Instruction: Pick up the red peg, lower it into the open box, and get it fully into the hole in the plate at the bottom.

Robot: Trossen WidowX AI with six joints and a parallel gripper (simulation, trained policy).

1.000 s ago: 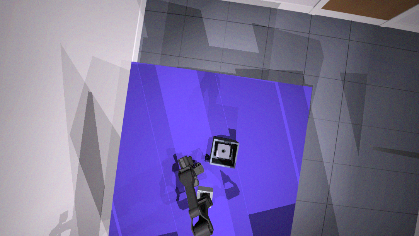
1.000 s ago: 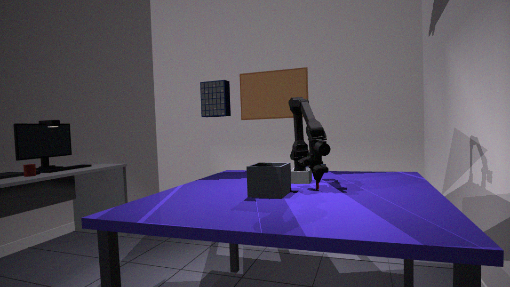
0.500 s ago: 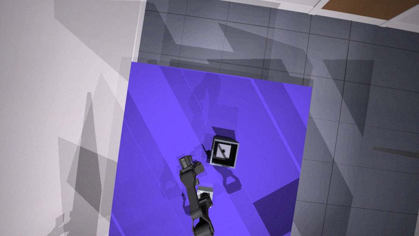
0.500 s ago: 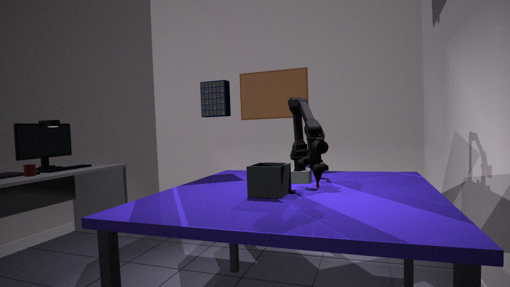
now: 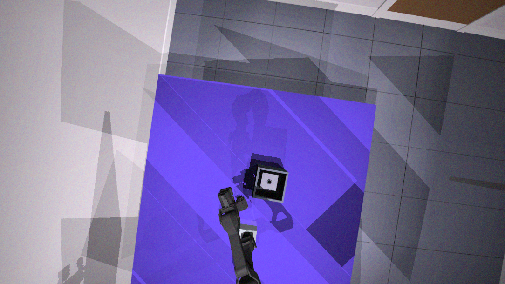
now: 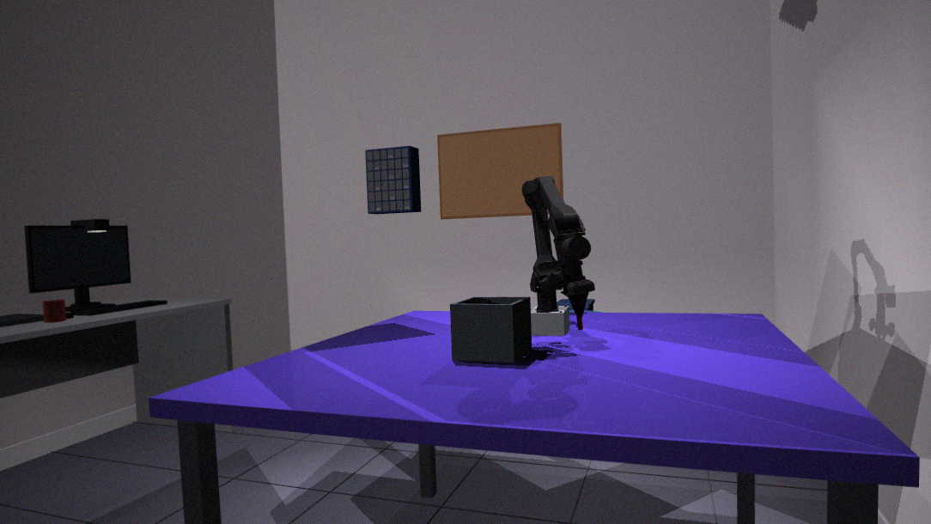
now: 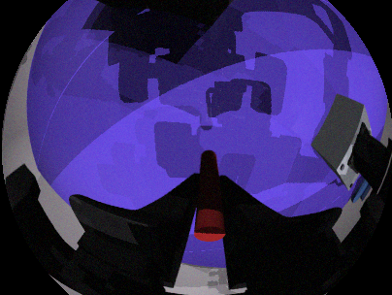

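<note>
My gripper tip is now 10 cm short of the plate, 22 cm to the left of it and 3 cm above it. Also, from my gripper tip: red peg 1 cm above.
</note>
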